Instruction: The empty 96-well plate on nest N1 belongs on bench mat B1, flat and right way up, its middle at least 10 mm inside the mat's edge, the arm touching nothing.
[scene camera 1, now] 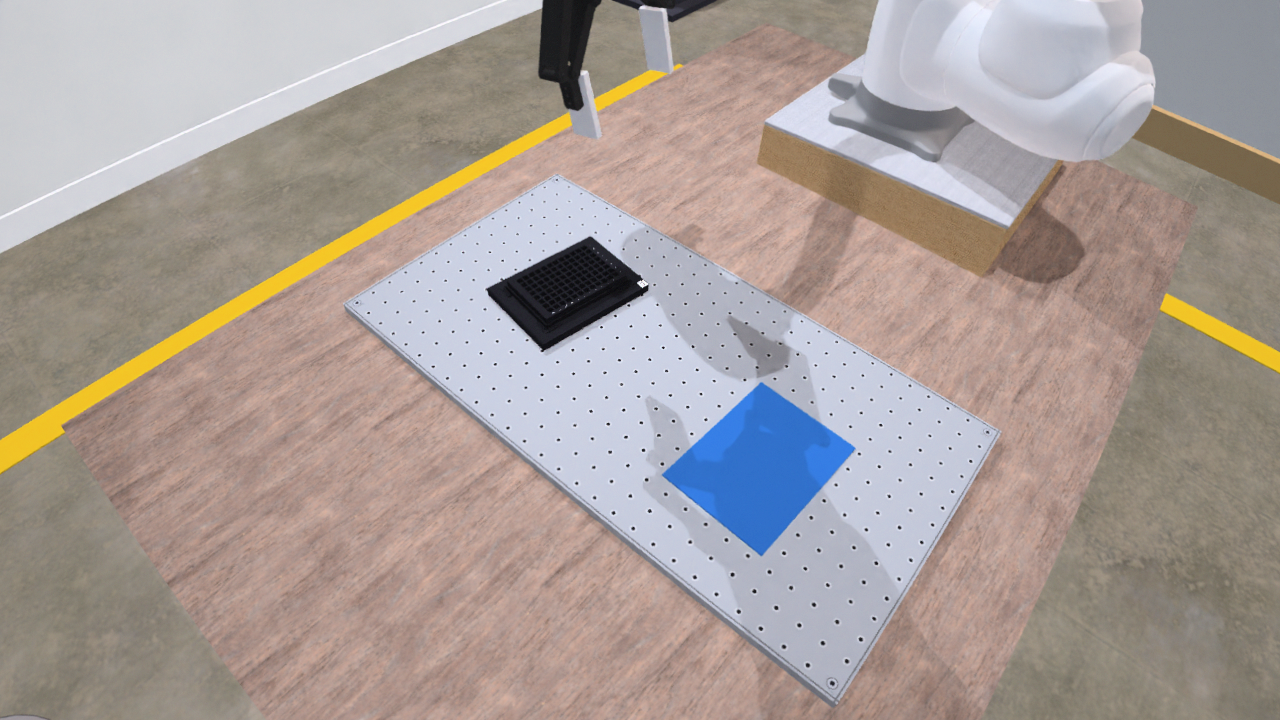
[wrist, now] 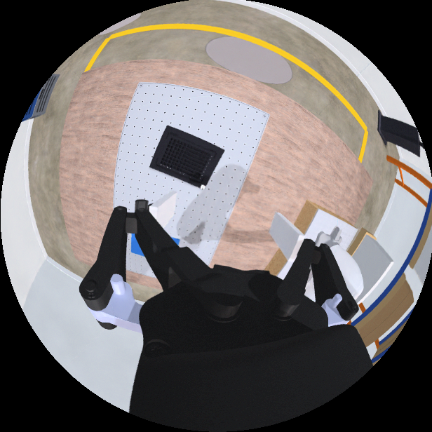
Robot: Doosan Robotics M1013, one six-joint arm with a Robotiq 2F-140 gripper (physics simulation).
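Places are measured from the arm's base along level axes (x right, y ahead, z up), in centimetres.
Pixels of known places: gripper, fingertip midpoint: (scene camera 1: 626, 100); arm's base at its link origin: (scene camera 1: 902, 119).
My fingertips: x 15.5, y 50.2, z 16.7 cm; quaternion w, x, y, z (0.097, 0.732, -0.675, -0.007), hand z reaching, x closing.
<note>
Ahead of a thing's pixels: the offset from my fingertips to its top centre. "spot": to the spot under its first point. Level surfaces: height alone.
The black 96-well plate {dx +1.9, dy +7.8, dz -21.2 cm} (scene camera 1: 570, 279) (wrist: 187, 156) sits flat on the black nest N1 {spot: dx -1.7, dy +15.5, dz -22.6 cm} (scene camera 1: 546, 334) (wrist: 166, 131) near one end of the perforated board, wells facing up. The blue bench mat B1 {dz -23.6 cm} (scene camera 1: 760, 483) (wrist: 141, 247) lies flat towards the other end of the board; in the wrist view a finger hides part of it. My gripper (scene camera 1: 621, 73) (wrist: 225, 212) is open with nothing between its pale fingertips. It hangs high above the table, apart from the plate, and its upper part is cut off in the scene view.
The pale perforated board {dz -23.8 cm} (scene camera 1: 429, 317) (wrist: 150, 107) lies on the wood-patterned surface {dz -25.1 cm} (scene camera 1: 358, 501) (wrist: 90, 150). The white arm (scene camera 1: 1002, 62) stands on a wooden-sided pedestal (scene camera 1: 877, 201) beside the board. Shadows of the arm fall over the board and the mat.
</note>
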